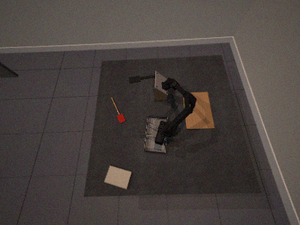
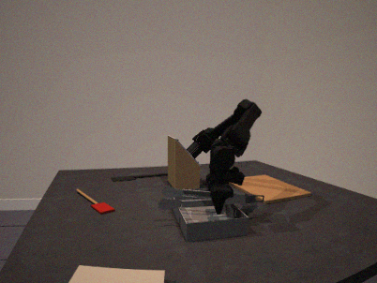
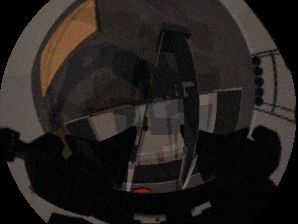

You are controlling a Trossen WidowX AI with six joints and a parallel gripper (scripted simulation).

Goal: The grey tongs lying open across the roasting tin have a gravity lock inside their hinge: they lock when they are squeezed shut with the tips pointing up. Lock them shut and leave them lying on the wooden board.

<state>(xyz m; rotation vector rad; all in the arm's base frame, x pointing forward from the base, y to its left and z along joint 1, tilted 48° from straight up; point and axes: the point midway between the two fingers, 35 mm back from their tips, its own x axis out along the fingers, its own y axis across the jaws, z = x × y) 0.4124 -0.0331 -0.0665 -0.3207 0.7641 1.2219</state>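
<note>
The roasting tin is 40 mm to the right of my gripper tip and 20 mm behind it. From my gripper tip the other things lie so: wooden board: 360 mm to the left, 210 mm behind, 20 mm below; then pale flat card: 360 mm to the right, 290 mm ahead, 20 mm below; then red spatula: 370 mm to the right, 260 mm behind, 20 mm below.
</note>
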